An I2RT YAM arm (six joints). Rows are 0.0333 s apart.
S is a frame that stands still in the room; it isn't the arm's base.
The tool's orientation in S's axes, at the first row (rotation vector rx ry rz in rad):
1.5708, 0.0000, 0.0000
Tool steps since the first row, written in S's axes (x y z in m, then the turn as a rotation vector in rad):
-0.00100, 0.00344, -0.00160, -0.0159, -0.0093, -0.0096
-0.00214, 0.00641, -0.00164, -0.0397, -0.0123, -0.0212
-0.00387, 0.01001, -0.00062, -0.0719, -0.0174, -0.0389
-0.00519, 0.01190, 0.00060, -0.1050, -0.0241, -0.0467
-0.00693, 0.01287, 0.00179, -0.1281, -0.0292, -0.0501
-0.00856, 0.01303, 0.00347, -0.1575, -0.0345, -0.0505
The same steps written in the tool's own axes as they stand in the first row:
-0.00100, -0.00160, -0.00344, -0.0159, -0.0096, 0.0093
-0.00214, -0.00164, -0.00641, -0.0397, -0.0212, 0.0123
-0.00387, -0.00062, -0.01001, -0.0719, -0.0389, 0.0174
-0.00519, 0.00060, -0.01190, -0.1050, -0.0467, 0.0241
-0.00693, 0.00179, -0.01287, -0.1281, -0.0501, 0.0292
-0.00856, 0.00347, -0.01303, -0.1575, -0.0505, 0.0345

